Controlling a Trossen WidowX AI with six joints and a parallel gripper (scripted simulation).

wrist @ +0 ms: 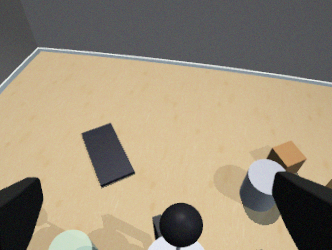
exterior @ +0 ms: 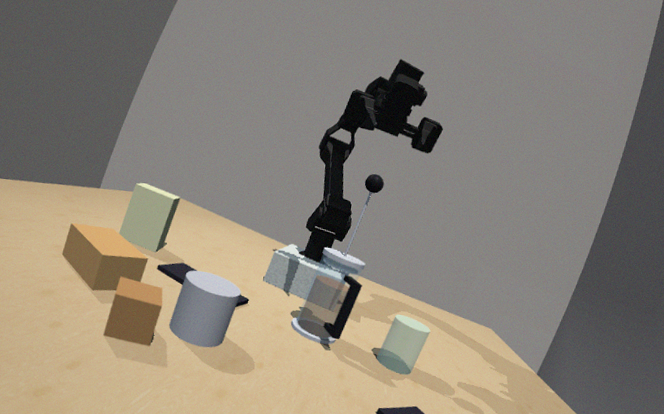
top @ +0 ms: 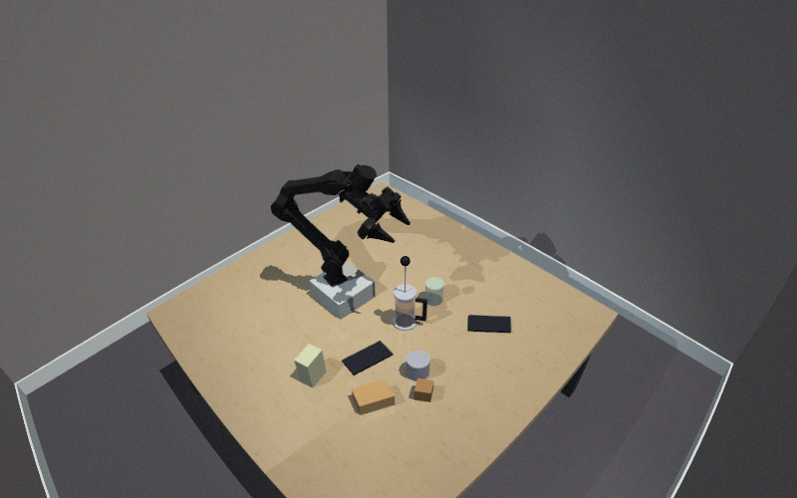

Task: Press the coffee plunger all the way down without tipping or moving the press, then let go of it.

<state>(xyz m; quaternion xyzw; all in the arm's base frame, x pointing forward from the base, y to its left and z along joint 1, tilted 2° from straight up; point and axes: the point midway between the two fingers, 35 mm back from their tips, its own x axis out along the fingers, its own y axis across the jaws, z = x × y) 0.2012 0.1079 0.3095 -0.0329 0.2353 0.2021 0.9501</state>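
My gripper tip is 230 mm above the glass coffee press, 30 mm short of it and 10 mm to the right of it. Round my gripper tip: pale green cylinder: 320 mm below, 140 mm to the left.
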